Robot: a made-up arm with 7 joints.
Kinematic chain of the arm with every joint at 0, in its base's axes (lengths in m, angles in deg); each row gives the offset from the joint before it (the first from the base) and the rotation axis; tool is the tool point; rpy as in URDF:
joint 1: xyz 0 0 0.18 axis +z
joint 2: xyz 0 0 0 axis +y
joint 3: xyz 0 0 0.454 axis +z
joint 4: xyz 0.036 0 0 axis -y
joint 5: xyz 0.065 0 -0.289 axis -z
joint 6: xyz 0 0 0 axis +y
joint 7: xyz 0.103 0 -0.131 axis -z
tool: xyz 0 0 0 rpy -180 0 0
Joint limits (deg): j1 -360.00..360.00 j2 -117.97..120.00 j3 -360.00..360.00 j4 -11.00..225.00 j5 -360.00..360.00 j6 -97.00..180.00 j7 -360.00..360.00
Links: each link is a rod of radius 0.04 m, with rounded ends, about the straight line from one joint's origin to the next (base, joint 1, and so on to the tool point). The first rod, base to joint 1, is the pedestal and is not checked.
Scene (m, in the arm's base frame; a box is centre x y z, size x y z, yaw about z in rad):
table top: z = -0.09
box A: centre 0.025 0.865 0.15 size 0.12 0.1 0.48 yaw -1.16
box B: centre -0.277 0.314 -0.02 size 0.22 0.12 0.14 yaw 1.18
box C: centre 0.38 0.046 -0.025 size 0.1 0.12 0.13 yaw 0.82
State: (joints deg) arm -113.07 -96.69 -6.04 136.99 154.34 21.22 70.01
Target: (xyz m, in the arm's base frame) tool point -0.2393 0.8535 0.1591
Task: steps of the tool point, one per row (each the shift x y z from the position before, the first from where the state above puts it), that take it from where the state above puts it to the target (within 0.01 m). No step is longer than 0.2 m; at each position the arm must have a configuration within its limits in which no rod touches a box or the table.
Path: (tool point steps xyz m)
1: -0.1483 0.0126 0.0836
2: -0.1465 -0.0245 0.0786
3: -0.1339 -0.0595 0.0729
4: -0.1176 -0.0436 -0.0108
5: -0.1033 -0.0545 -0.0289
6: -0.0814 -0.0599 -0.0446
7: 0.0290 0.1049 -0.0769
8: 0.0497 0.0892 -0.0938
9: 0.0652 0.0665 -0.1084
10: 0.0740 0.0384 -0.1199

